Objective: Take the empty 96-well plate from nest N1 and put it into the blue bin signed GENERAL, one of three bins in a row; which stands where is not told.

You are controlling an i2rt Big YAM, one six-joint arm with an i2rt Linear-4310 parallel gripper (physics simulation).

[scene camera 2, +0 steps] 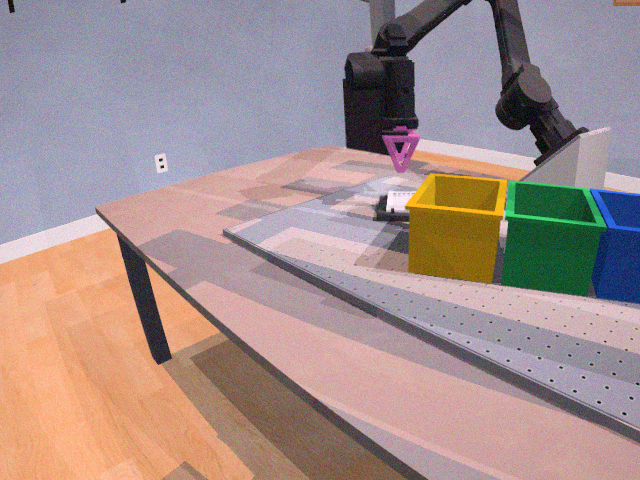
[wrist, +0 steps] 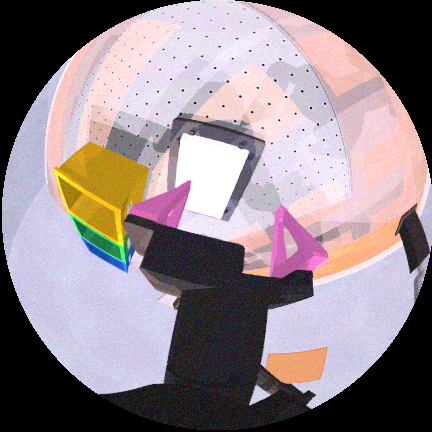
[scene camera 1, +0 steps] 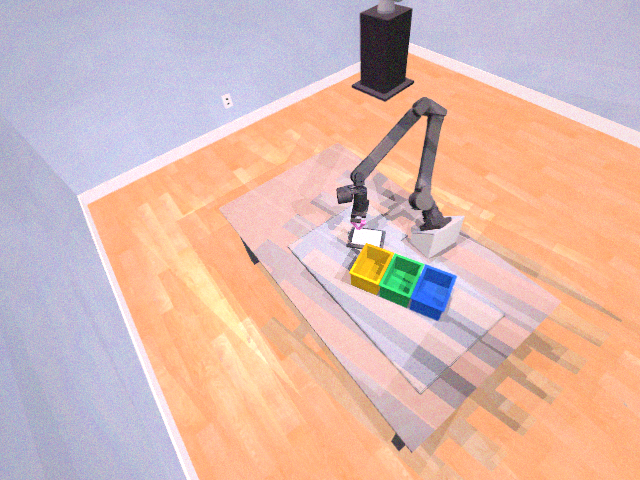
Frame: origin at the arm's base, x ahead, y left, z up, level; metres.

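Where they show: gripper, fingertip midpoint: (scene camera 2: 400, 166) (wrist: 236, 196) (scene camera 1: 359, 221); arm's base at its link origin: (scene camera 2: 565, 151) (scene camera 1: 436, 225).
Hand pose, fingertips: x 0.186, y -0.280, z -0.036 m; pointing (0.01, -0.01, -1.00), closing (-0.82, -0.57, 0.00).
Observation:
Things, the pixels of their top centre, and the offset from my fingertips. Level surfaces: height alone.
- white 96-well plate at its top centre: (wrist: 203, 183) (scene camera 2: 420, 198) (scene camera 1: 366, 236) dz -0.053, dx +0.011, dy +0.054 m
- dark nest at its top centre: (wrist: 203, 182) (scene camera 2: 420, 200) (scene camera 1: 366, 236) dz -0.057, dx +0.011, dy +0.054 m
- green bin at its top centre: (scene camera 2: 551, 200) (wrist: 96, 240) (scene camera 1: 401, 274) dz +0.021, dx +0.102, dy +0.326 m
- perforated board at its surface level: dz -0.079 m
The white 96-well plate (scene camera 1: 367, 237) (scene camera 2: 398, 201) (wrist: 210, 175) sits flat in the dark nest (scene camera 1: 356, 246) (scene camera 2: 381, 210) (wrist: 220, 136); the yellow bin hides part of both in scene camera 2. My gripper (scene camera 1: 358, 226) (scene camera 2: 400, 168) (wrist: 236, 196) points down with its pink fingers open and empty. It hangs above the nest area, with its tips clear of the plate; in the wrist view the plate lies toward the left finger. The blue bin (scene camera 1: 428, 298) (scene camera 2: 620, 263) (wrist: 105, 256) stands at the end of the row, farthest from the nest. No sign on it is readable.
The yellow bin (scene camera 1: 366, 279) (scene camera 2: 452, 245) (wrist: 110, 162) stands closest to the nest, and the green bin (scene camera 1: 395, 293) (scene camera 2: 547, 258) (wrist: 95, 236) stands between yellow and blue. All stand on the perforated board (scene camera 1: 361, 315) (scene camera 2: 439, 310) (wrist: 220, 55). The arm's pale base block (scene camera 1: 439, 240) stands behind the bins.

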